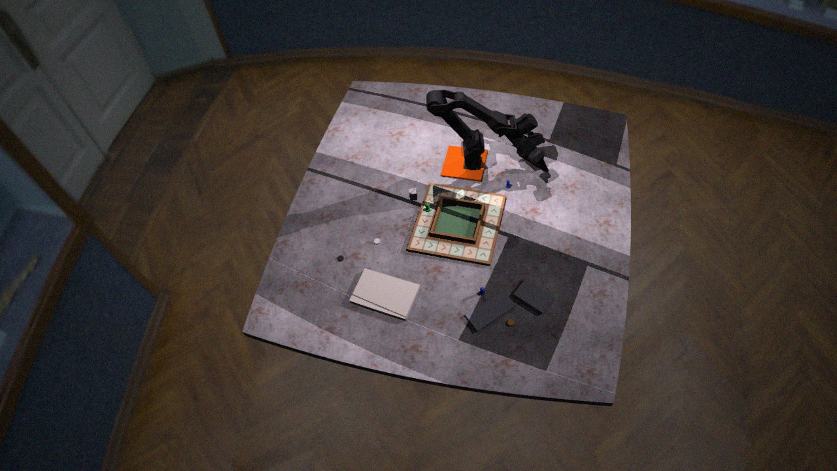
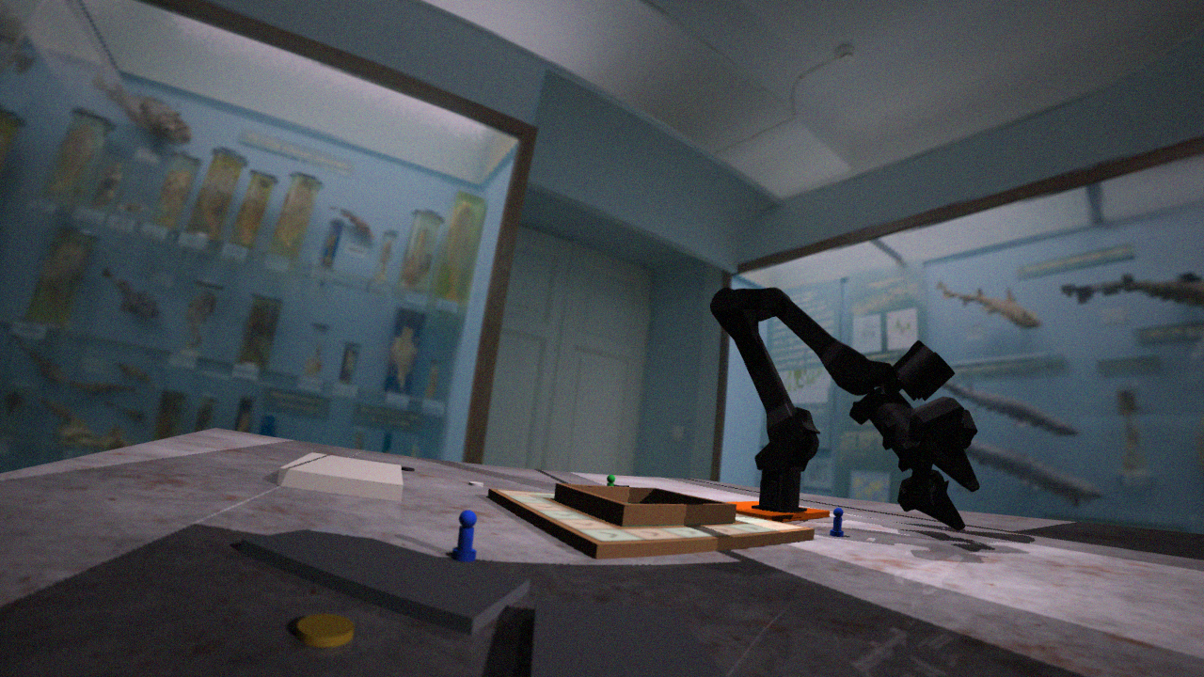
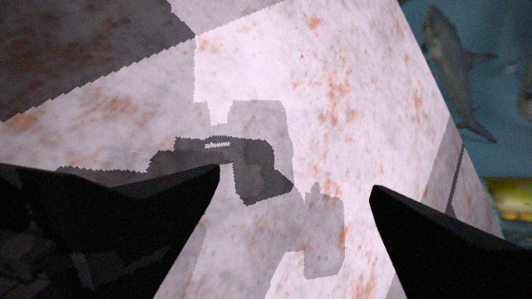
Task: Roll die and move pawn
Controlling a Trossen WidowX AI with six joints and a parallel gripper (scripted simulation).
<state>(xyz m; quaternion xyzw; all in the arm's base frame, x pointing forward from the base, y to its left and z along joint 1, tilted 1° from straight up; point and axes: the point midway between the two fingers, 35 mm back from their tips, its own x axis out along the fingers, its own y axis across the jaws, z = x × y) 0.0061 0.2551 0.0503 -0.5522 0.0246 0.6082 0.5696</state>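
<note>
My gripper tip is now 40 cm to the left of the green pawn, 22 cm short of it and 1 cm above it. Round my gripper tip: white die (47 cm to the right, 16 cm ahead, 3 cm below); then white disc (55 cm to the right, 37 cm ahead, 4 cm below); then yellow disc (60 cm ahead, 6 cm to the right, 4 cm below).
</note>
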